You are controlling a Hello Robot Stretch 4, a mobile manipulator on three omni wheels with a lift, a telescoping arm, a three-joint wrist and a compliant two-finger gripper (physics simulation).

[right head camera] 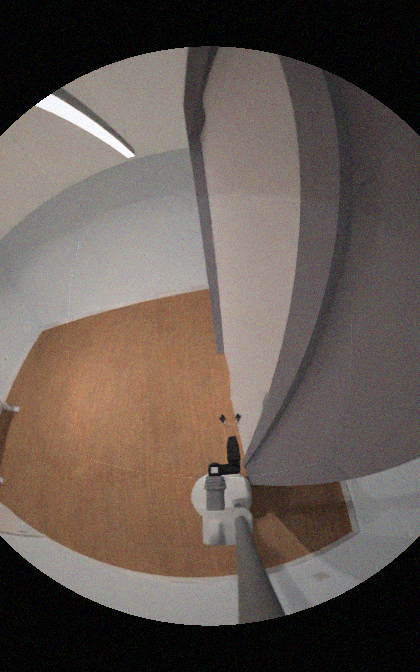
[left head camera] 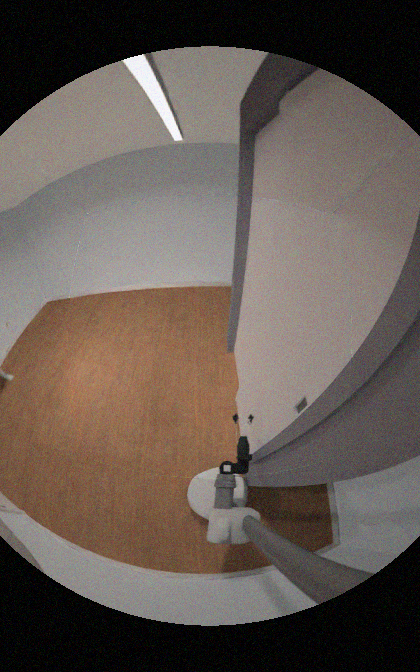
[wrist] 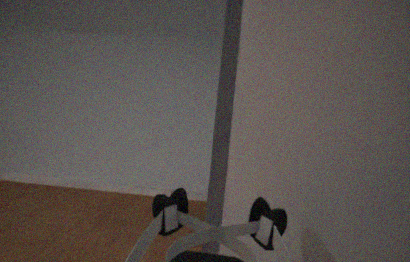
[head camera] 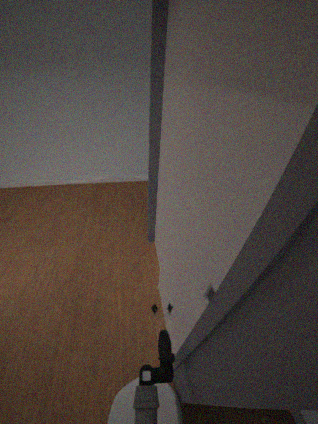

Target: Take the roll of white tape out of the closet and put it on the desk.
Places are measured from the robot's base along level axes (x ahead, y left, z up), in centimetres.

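Pixels of known places: gripper, fingertip midpoint: (wrist: 219,208) (head camera: 161,303).
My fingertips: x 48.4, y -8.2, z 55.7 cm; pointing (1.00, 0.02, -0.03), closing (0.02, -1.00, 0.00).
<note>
Behind a point stands the place of what it marks.
My gripper (head camera: 162,308) {z 55.7, x 48.4, y -8.1 cm} (left head camera: 243,418) (right head camera: 230,417) (wrist: 219,208) {z 55.7, x 48.4, y -8.1 cm} is open, its two dark fingertips apart with nothing between them. It is in front of the lower part of a large pale panel (head camera: 225,150) {z 141.8, x 45.8, y -16.4 cm} (left head camera: 320,280) (right head camera: 255,275) (wrist: 325,125) {z 64.4, x 45.4, y -16.4 cm}, near its left side. A grey upright (head camera: 157,100) {z 143.8, x 144.2, y -4.1 cm} (left head camera: 242,225) (right head camera: 207,225) (wrist: 225,115) {z 74.9, x 144.3, y -4.6 cm} edges the panel on the left. I cannot tell whether this is the closet's front. The roll of white tape and the desk do not show in these views.
A wide grey frame (head camera: 260,240) {z 135.6, x 25.1, y -16.2 cm} (left head camera: 380,320) (right head camera: 320,200) stands close on the right. A small dark plate (head camera: 209,293) {z 101.9, x 32.9, y -19.4 cm} (left head camera: 301,405) is low on the panel. Wooden floor (head camera: 75,275) {z -2.8, x 98.8, y 72.9 cm} (left head camera: 125,375) (right head camera: 125,375) stretches left to a pale wall (head camera: 75,100) {z 131.0, x 287.1, y 108.2 cm} (left head camera: 150,240). White furniture parts show at the far left.
</note>
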